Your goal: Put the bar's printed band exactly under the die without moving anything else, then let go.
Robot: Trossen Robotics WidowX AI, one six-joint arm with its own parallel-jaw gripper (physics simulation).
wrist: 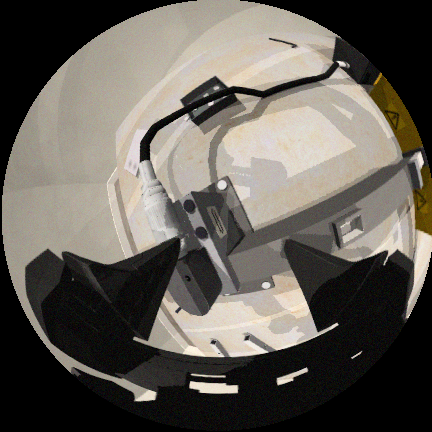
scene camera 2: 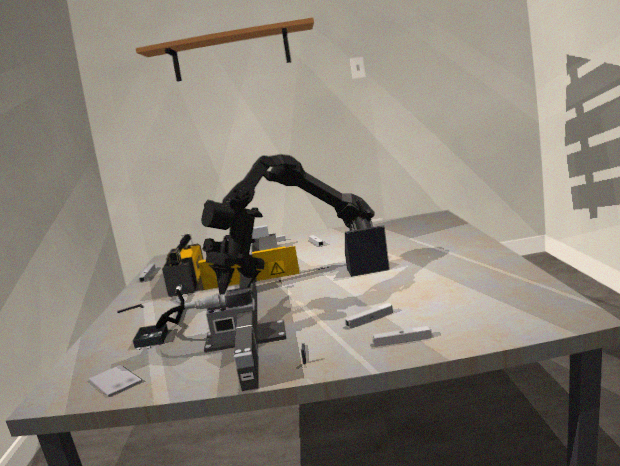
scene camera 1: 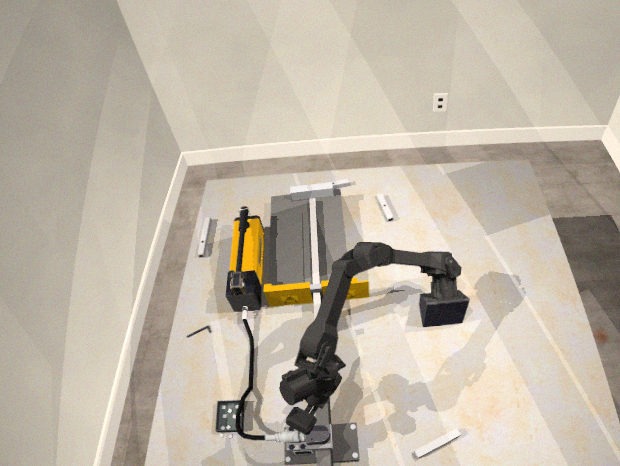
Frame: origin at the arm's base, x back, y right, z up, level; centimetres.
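Seen in the pictures: gripper, fingertip midpoint: (wrist: pixel 234 244) (scene camera 1: pixel 309 416); arm's base at its link origin: (scene camera 2: pixel 364 237) (scene camera 1: pixel 445 296).
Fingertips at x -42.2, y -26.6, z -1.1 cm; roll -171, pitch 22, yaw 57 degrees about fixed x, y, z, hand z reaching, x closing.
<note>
Pixels of each thing's middle, then the offset from my fingertips to it. "spot": a spot on its surface instead.
- dark rounded head at a spot on its surface: (wrist: pixel 200 282) (scene camera 1: pixel 315 425) spot: dy -3.2, dx +1.4, dz +2.1 cm
- yellow pump at a spot on its surface: (scene camera 1: pixel 248 245) spot: dy +58.9, dx -13.6, dz -1.0 cm
- black hose at a spot on its surface: (wrist: pixel 295 85) spot: dy +19.8, dx -15.5, dz -8.8 cm
- small dark tray at a spot on its surface: (scene camera 2: pixel 150 336) spot: dy +7.1, dx -23.4, dz -9.1 cm
- hex key at the middle of its body: (scene camera 1: pixel 198 333) dy +33.5, dx -32.7, dz -9.1 cm
- pale card at the middle of its body: (scene camera 2: pixel 114 380) (wrist: pixel 135 150) dy -15.6, dx -29.2, dz -9.1 cm
The long pale bar (scene camera 1: pixel 314 225) lies lengthwise along the grey bed and passes through the yellow guard; the arm hides its nearer part in scene camera 1. Its printed band cannot be made out. The die assembly is the dark rounded head (scene camera 1: pixel 316 434) (scene camera 2: pixel 239 299) (wrist: pixel 200 282) with a pale hose fitting, on a bolted base plate; the die's working face is hidden. My gripper (scene camera 2: pixel 234 286) (wrist: pixel 234 244) is open and empty, fingers pointing down close above the head and the rail beside it. In the wrist view the head shows by the left fingertip.
The yellow guard (scene camera 1: pixel 288 294) (scene camera 2: pixel 277 268) (wrist: pixel 395 117) stands across the grey bed, beside a yellow pump (scene camera 1: pixel 248 245). A black hose (scene camera 1: pixel 251 355) (wrist: pixel 295 85) curves over a small dark tray (scene camera 1: pixel 228 423) (scene camera 2: pixel 150 336). Offcuts (scene camera 1: pixel 436 443) (scene camera 2: pixel 368 314), a hex key (scene camera 1: pixel 199 331) and a pale card (scene camera 2: pixel 115 380) lie around.
</note>
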